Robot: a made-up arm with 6 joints.
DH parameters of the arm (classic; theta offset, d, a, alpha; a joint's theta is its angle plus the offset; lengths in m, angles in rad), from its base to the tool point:
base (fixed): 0 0 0 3.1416
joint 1: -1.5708 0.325 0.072 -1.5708
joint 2: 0 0.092 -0.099 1.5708
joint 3: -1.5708 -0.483 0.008 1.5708
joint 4: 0 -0.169 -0.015 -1.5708
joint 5: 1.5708 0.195 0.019 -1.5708
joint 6: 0 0.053 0.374 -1.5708
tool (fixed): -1.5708 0.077 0 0
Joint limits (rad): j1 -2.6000..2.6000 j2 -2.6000..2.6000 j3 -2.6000..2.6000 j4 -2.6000..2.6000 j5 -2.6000..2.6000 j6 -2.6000..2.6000
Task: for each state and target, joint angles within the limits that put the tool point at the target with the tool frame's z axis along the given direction. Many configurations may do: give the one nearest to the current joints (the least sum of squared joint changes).
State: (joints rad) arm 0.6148 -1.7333 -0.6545 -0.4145 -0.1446 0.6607
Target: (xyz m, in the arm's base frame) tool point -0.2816 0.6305 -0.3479 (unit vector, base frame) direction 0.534 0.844 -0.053
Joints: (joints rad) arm 0.2102 -1.5446 -1.0995 -0.0910 -0.4746 0.3121
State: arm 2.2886 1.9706 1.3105 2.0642 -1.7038 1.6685
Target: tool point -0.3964 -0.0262 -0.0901 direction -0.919 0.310 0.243
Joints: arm 1.7740 1.4859 0.7696 1.5402 -1.6047 1.3423
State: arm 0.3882 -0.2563 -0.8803 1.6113 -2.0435 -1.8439
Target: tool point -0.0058 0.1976 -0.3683 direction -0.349 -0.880 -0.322
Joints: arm 0.2106 -0.0085 -1.2924 0.7611 -1.6856 -1.1503
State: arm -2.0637 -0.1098 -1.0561 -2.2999 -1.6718 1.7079
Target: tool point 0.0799 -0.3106 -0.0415 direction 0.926 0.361 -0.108
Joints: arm -2.6000 -0.5898 -1.5575 -2.0022 -2.2579 1.9030
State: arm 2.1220 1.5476 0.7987 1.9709 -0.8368 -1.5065
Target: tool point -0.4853 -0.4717 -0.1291 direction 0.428 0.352 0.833
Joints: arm 1.9272 1.7051 0.2450 1.4916 -0.5941 -0.8981
